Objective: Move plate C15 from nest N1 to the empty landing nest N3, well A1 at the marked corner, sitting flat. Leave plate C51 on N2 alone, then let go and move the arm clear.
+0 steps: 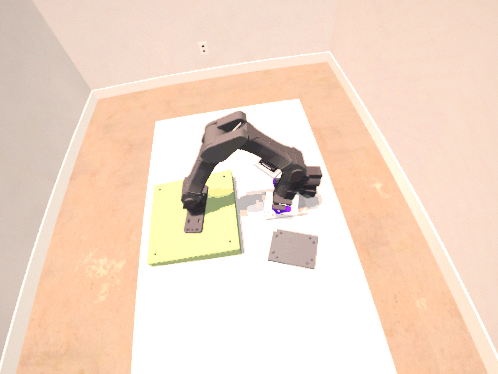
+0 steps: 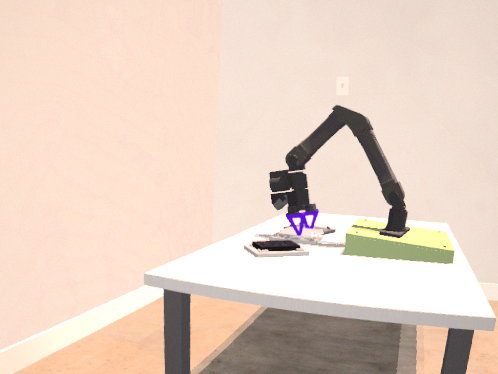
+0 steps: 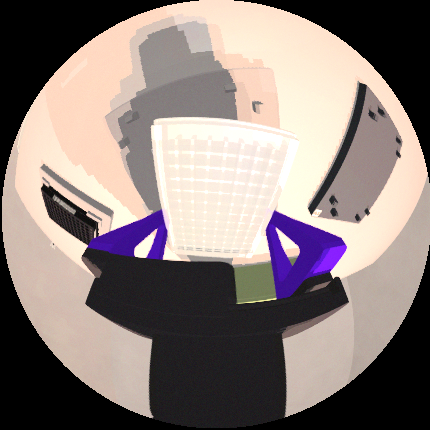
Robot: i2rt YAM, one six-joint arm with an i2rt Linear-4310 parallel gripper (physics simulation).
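Note:
My gripper (image 2: 304, 230) (image 3: 216, 213) is shut on the clear white plate C15 (image 3: 220, 195), with a purple finger at each side of it. The plate is held above the pale landing nest N3 (image 3: 255, 90), whose far part shows beyond the plate, partly in shadow. The plate hides the rest of that nest, and the height of the gap is hard to tell. The dark grey nest N1 (image 1: 293, 248) (image 3: 365, 160) is empty. The black plate C51 (image 1: 270, 165) (image 2: 276, 245) (image 3: 70, 215) sits on the pale nest N2 (image 2: 250, 247) (image 3: 75, 187).
The arm's base stands on a yellow-green block (image 1: 220, 235) (image 2: 400, 250) beside the nests. The white table (image 1: 250, 320) (image 2: 350, 285) has its edge beyond the gripper, with a wall further off. Shadows of the arm fall over the landing nest.

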